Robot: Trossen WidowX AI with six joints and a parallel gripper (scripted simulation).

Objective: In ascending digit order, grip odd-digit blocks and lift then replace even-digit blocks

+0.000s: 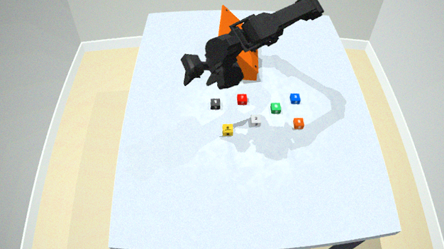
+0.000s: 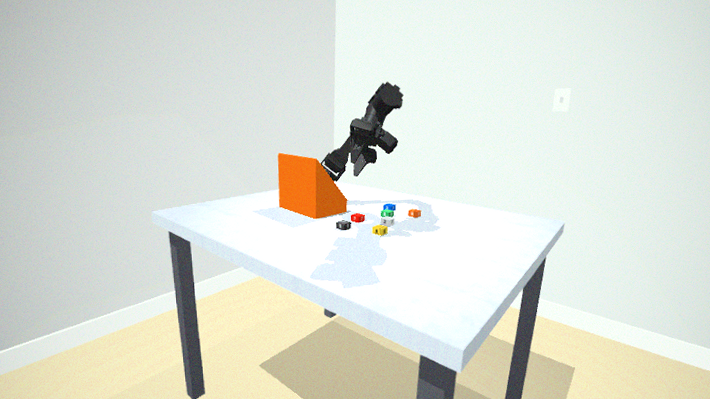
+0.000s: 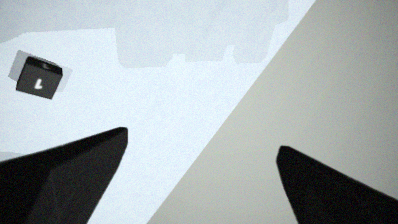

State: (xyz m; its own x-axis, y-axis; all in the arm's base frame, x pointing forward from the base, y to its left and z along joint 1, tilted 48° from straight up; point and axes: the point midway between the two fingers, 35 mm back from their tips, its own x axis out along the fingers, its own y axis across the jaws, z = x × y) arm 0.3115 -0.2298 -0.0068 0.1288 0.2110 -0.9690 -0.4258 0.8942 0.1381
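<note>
My gripper tip is now 26 cm to the right of the green block, 18 cm above it and 6 cm past it. Also, from my gripper tip: yellow block 18 cm below, 9 cm to the left, 3 cm ahead; then red block 18 cm below, 14 cm to the left, 10 cm behind; then black block 18 cm below, 8 cm behind, 5 cm to the left.
</note>
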